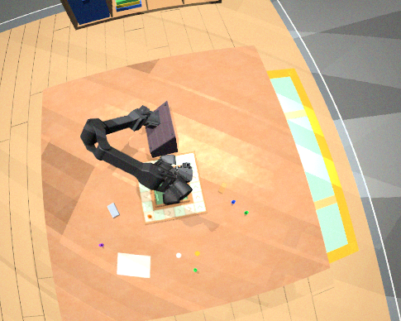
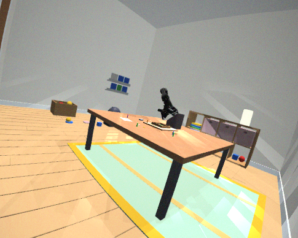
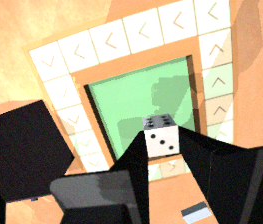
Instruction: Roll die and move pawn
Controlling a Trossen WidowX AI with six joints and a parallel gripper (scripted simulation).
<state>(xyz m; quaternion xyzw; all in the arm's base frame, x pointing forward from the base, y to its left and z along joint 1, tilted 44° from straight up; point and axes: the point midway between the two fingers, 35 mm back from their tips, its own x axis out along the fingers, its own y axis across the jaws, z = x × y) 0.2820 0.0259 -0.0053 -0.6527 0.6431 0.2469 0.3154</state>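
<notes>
Right now my gripper tip is 12 cm to the left of the orange pawn, 11 cm short of it and 7 cm above it. Round my gripper tip: green dice tray 9 cm below, 1 cm to the right; blue pawn 25 cm to the left, 12 cm ahead, 8 cm below; tan wedge 22 cm to the left, 9 cm below, 4 cm ahead.
</notes>
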